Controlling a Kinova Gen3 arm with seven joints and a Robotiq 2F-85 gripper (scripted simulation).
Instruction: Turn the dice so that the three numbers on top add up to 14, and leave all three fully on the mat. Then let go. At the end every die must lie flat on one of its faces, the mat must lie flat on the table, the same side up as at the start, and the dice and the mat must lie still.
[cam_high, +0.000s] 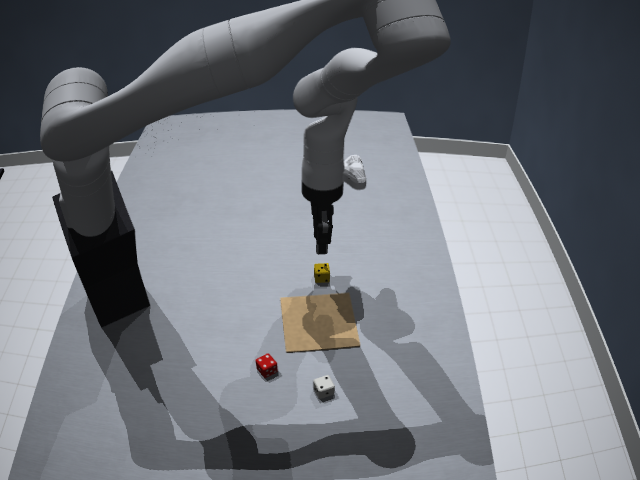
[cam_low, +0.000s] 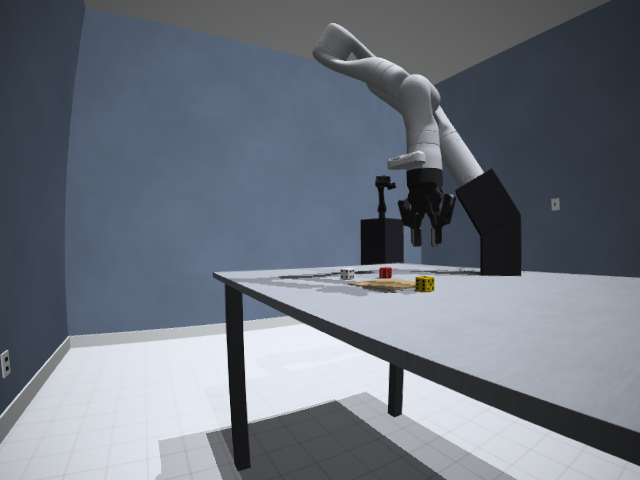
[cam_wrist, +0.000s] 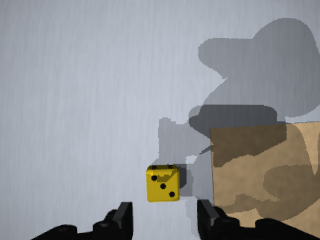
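The yellow die lies 90 mm below my hand. Also, from my hand: tan mat: 120 mm to the right, 110 mm below, 30 mm behind; red die: 220 mm to the right, 150 mm behind, 90 mm below; white die: 280 mm to the right, 90 mm below, 50 mm behind.
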